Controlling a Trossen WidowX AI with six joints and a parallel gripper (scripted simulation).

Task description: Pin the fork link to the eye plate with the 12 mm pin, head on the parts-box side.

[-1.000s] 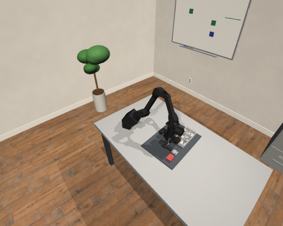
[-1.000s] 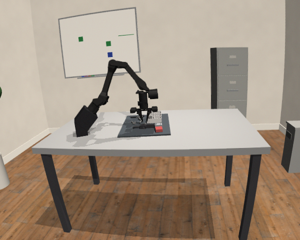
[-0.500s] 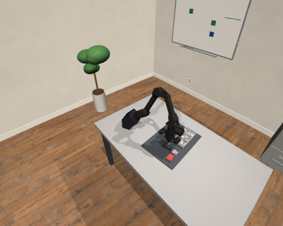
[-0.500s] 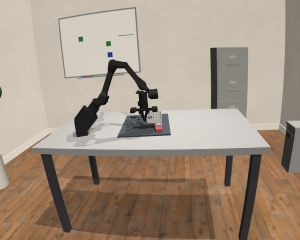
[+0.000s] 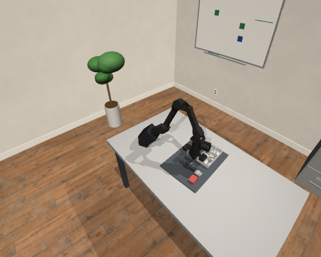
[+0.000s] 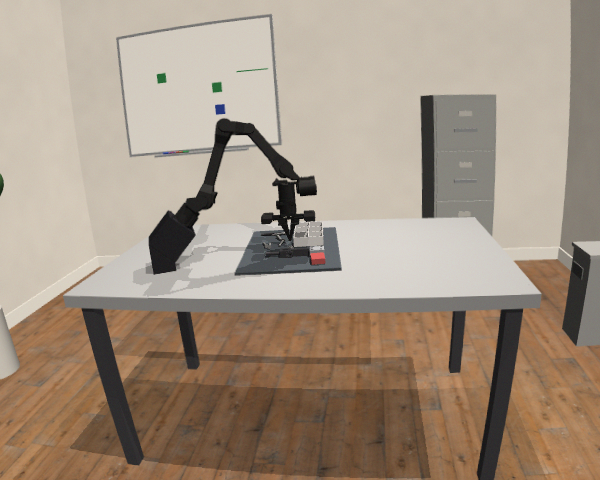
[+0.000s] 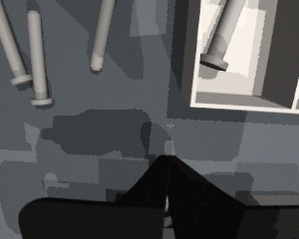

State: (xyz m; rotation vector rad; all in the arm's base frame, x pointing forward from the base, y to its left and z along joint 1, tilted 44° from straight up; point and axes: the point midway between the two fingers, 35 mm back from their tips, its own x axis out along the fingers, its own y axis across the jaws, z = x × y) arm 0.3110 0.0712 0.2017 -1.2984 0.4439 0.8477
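Now: the grey headed pin 60 mm below my hand, 40 mm to the right of it and 10 mm ahead of it. Also, from my hand: mat: 70 mm below, 30 mm to the left, 10 mm behind; then small grey block: 110 mm ahead, 50 mm below, 40 mm to the right; then eye plate: 60 mm to the right, 60 mm below, 30 mm ahead.
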